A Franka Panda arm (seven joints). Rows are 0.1 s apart.
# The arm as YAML. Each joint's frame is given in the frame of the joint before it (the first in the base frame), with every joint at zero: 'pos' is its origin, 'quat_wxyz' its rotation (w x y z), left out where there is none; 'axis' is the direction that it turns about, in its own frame. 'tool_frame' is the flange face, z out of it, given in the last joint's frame.
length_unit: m
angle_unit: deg
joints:
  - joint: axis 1
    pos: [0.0, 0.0, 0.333]
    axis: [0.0, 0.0, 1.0]
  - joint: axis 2
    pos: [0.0, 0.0, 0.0]
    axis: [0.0, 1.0, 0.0]
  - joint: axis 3
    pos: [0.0, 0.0, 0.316]
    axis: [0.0, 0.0, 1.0]
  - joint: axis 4
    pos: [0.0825, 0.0, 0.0]
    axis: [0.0, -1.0, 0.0]
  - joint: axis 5
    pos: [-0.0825, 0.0, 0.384]
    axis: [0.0, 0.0, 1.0]
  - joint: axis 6
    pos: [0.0, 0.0, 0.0]
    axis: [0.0, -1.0, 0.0]
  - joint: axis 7
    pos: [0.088, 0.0, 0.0]
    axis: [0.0, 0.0, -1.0]
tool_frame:
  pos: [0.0, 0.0, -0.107]
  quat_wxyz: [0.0, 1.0, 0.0, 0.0]
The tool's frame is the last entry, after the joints.
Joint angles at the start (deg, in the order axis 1, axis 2, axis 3, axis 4, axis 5, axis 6, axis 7):
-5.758 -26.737 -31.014 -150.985 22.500 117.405 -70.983
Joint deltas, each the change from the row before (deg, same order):
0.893 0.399 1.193 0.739 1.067 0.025 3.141
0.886 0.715 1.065 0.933 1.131 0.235 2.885
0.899 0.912 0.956 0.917 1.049 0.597 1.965
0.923 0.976 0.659 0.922 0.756 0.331 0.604
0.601 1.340 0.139 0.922 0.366 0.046 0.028
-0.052 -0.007 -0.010 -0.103 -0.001 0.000 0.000
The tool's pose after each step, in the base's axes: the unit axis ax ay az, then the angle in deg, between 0 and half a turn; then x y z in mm. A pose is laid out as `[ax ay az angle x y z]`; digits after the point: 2 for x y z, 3 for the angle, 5 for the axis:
[-0.96585 -0.20422 -0.15944 150.861 327.78 -190.92 377.95]
[-0.96973 -0.18868 -0.15501 150.547 338.47 -183.35 382.52]
[-0.97189 -0.17926 -0.15266 150.591 349.29 -176.44 385.81]
[-0.97178 -0.18123 -0.15100 150.694 358.89 -170.27 387.90]
[-0.97213 -0.18306 -0.14646 150.733 365.93 -168.65 386.55]
[-0.97232 -0.18247 -0.14595 150.677 365.36 -168.70 385.81]

